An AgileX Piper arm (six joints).
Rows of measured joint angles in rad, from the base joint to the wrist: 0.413, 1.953, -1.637, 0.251, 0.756, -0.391; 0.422, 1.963, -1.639, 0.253, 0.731, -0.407; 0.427, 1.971, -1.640, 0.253, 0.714, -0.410; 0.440, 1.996, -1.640, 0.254, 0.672, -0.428; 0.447, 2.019, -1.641, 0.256, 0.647, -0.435; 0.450, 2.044, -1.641, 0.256, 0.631, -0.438; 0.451, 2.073, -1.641, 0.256, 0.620, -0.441; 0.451, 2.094, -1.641, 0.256, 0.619, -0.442; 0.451, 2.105, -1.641, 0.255, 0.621, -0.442
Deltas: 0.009, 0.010, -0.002, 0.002, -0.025, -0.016; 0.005, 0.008, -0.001, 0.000, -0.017, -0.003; 0.013, 0.025, 0.000, 0.001, -0.042, -0.018; 0.007, 0.023, -0.001, 0.002, -0.025, -0.007; 0.003, 0.025, 0.000, 0.000, -0.016, -0.003; 0.001, 0.029, 0.000, 0.000, -0.011, -0.003; 0.000, 0.021, 0.000, 0.000, -0.001, -0.001; 0.000, 0.011, 0.000, -0.001, 0.002, 0.000
